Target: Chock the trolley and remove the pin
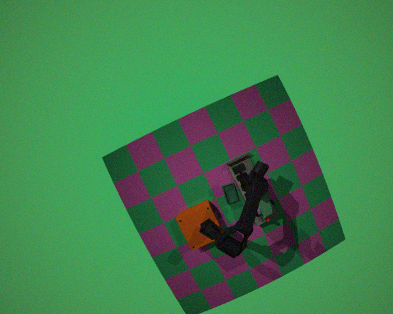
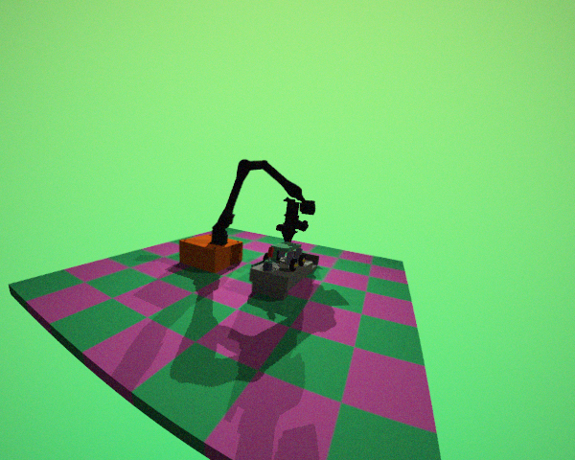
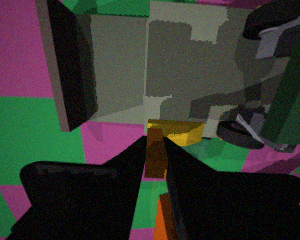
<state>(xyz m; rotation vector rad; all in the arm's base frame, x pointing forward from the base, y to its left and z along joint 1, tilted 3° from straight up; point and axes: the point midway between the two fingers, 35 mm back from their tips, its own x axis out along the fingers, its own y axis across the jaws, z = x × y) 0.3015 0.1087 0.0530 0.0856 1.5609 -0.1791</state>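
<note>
Now: the red-headed stop pin 10 mm behind my gripper tip, 260 mm to the right of it and 20 mm above it. Round my gripper tip: green tray 90 mm behind, 50 mm to the right, 120 mm below; then trolley 30 mm ahead, 160 mm to the right; then yellow chock 20 mm to the right, 10 mm below.
</note>
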